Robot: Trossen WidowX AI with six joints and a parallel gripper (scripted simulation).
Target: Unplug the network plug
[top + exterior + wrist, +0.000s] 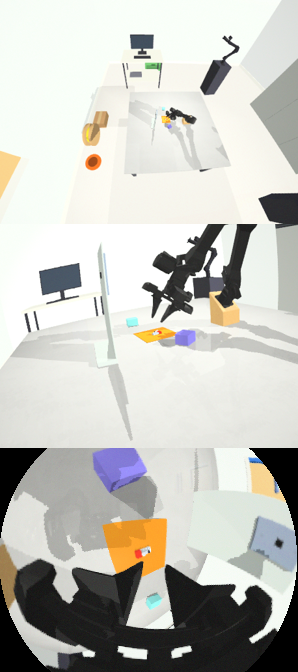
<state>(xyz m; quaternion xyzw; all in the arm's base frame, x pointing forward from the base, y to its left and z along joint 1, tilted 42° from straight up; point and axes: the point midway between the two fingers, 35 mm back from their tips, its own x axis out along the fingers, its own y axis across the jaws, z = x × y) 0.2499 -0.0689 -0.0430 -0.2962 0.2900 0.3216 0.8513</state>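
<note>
Now: gripper tip 5 cm above the orange marked square and 1 cm short of it. From my gripper tip the other things lie so: upright white panel: 19 cm ahead, 9 cm above, 4 cm to the left; then cyan block: 19 cm to the right, 3 cm below; then purple cube: 14 cm to the left, 3 cm below, 1 cm behind.
</note>
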